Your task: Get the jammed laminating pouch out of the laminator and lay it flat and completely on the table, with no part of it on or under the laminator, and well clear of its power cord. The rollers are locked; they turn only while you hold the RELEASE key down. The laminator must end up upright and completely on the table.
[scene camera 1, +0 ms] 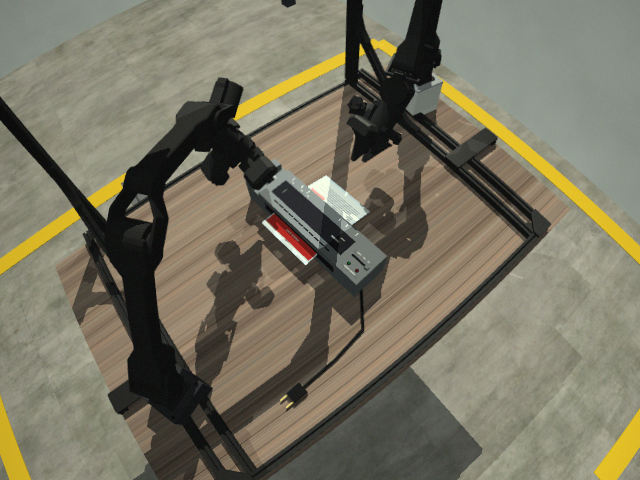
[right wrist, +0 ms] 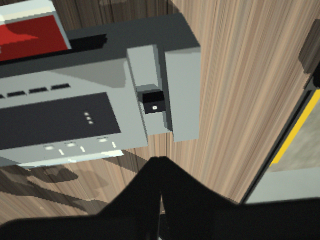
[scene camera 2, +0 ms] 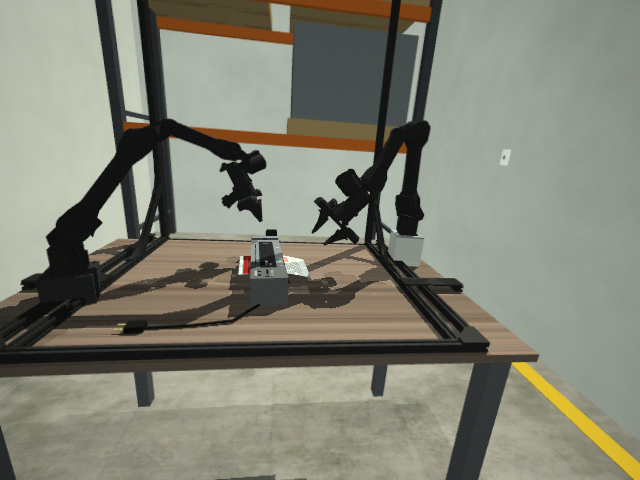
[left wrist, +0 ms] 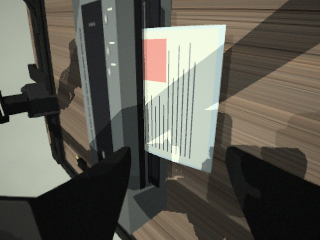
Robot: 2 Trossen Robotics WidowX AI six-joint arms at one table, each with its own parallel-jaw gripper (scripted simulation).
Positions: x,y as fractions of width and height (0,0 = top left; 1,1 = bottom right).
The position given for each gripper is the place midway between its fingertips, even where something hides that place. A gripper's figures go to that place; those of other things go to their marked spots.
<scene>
The left gripper (scene camera 1: 0.56,0.34): 0.95 m from the lens. A grey laminator (scene camera 1: 0.54,0.53) is 0.86 m from the lens. A laminating pouch (scene camera 1: 0.55,0.43): 0.98 m from the lens. The marked spots on the grey laminator and the laminating pouch are 0.15 m apart.
</scene>
